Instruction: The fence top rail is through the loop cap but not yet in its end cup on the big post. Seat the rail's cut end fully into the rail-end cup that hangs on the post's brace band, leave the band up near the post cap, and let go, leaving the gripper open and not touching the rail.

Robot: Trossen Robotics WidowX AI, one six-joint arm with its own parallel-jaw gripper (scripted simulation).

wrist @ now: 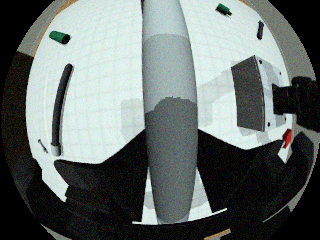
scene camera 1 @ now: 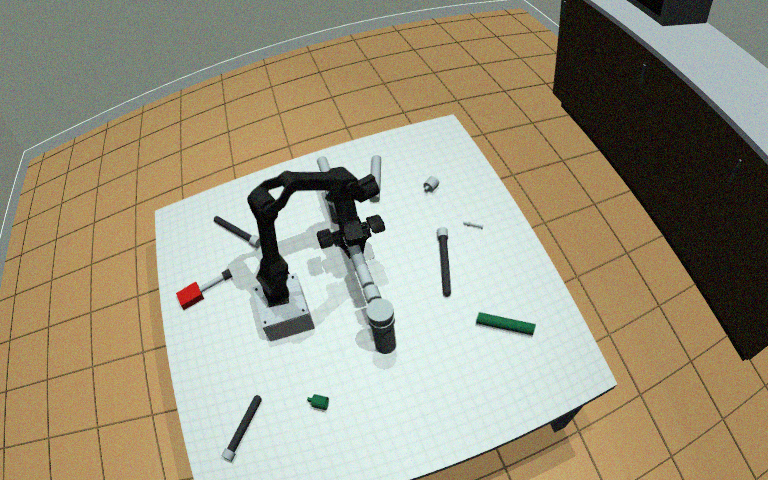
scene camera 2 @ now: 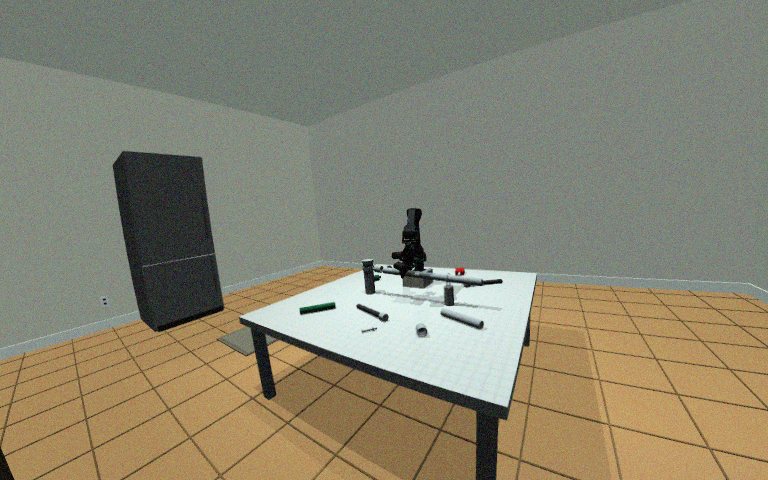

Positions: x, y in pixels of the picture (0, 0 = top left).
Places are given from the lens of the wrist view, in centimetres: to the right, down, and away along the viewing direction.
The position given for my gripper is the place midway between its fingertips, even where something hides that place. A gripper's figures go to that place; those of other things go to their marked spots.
my gripper (wrist: 168, 131): 1, 1, 10
grey top rail (wrist: 171, 119): 0, 0, 6
